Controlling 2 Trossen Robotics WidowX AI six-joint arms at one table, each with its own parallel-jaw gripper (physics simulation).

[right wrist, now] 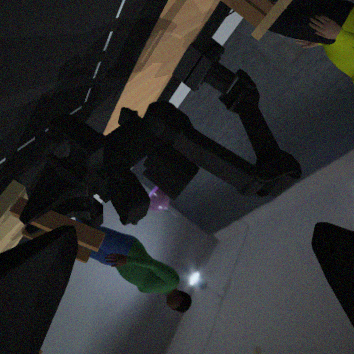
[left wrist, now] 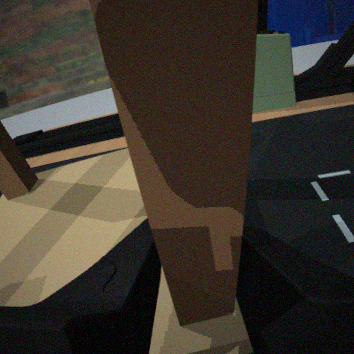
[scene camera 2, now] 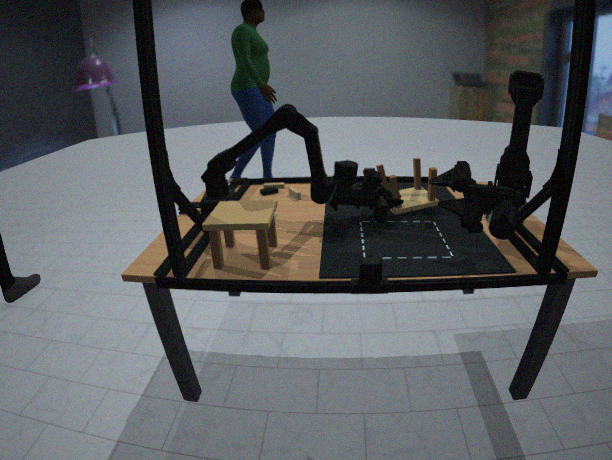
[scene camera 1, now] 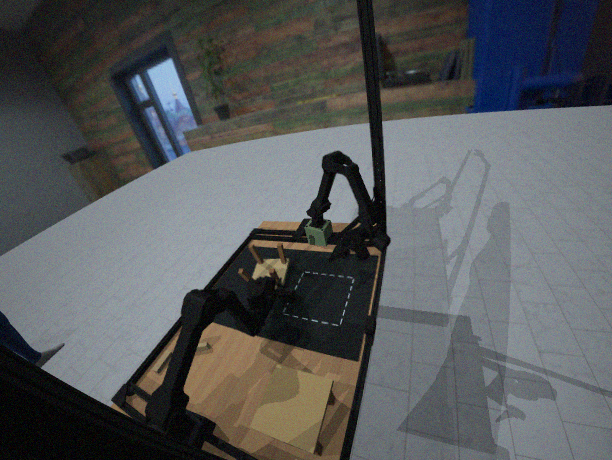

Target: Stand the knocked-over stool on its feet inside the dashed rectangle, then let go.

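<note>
The stool lies upside down on the dark mat, its pale seat [scene camera 1: 280, 266] [scene camera 2: 417, 197] [left wrist: 65, 210] low and its brown legs pointing up. In scene camera 2 the seat looks somewhat tilted; whether it touches the mat is unclear. My left gripper [scene camera 1: 274, 281] [scene camera 2: 392, 198] [left wrist: 191, 225] is shut on one leg, close to the seat. The dashed rectangle [scene camera 1: 353, 279] [scene camera 2: 451, 256] [left wrist: 334, 174] [right wrist: 120, 9] is beside the stool. My right gripper [scene camera 1: 348, 256] [scene camera 2: 438, 193] [right wrist: 196, 236] is open and empty, near the stool in scene camera 2.
A larger upright stool [scene camera 1: 295, 405] [scene camera 2: 240, 215] stands on the wooden table away from the mat. Small blocks [scene camera 1: 205, 347] [scene camera 2: 295, 194] lie near the left arm's base. A green box [scene camera 1: 318, 233] [left wrist: 274, 72] is at the table edge by the right arm. Black frame posts rise at the table edges.
</note>
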